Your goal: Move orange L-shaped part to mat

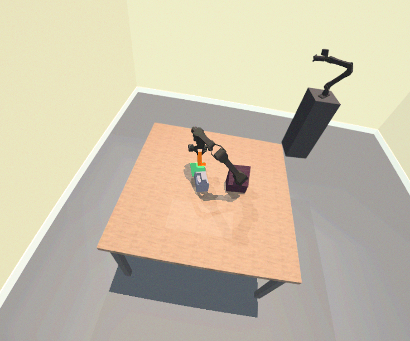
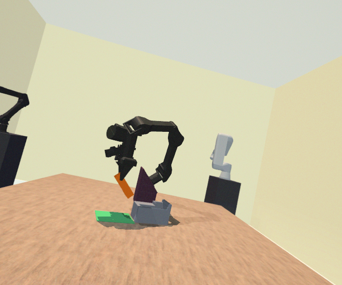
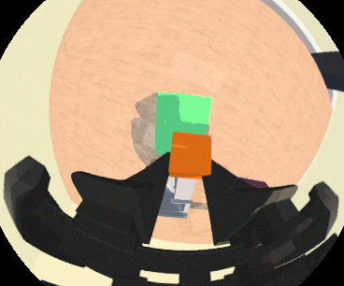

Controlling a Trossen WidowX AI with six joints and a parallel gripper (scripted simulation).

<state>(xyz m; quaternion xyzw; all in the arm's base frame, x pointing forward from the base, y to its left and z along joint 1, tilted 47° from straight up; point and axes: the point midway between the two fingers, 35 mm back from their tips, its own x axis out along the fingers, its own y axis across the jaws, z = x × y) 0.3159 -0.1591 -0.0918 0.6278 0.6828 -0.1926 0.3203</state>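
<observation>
Now: gripper tip 17 cm above the green mat and 1 cm to the right of it. Also, from my gripper tip: orange L-shaped part 3 cm to the left, 3 cm below, 2 cm behind.
</observation>
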